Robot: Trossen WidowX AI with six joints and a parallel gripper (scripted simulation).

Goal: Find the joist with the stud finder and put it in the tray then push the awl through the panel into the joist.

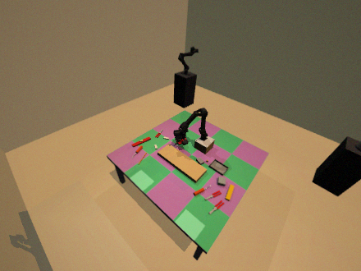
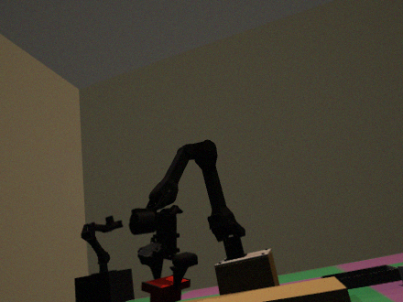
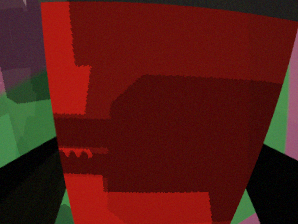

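The awl lies 6 cm to the right of my gripper tip, 6 cm below it and 3 cm ahead of it. The rest, counted from my gripper tip: orange pencil: 45 cm ahead, 14 cm to the right, 7 cm below; stud finder: 2 cm below, 1 cm to the right, 1 cm ahead; grey tray: 49 cm to the left, 6 cm below, 4 cm behind.
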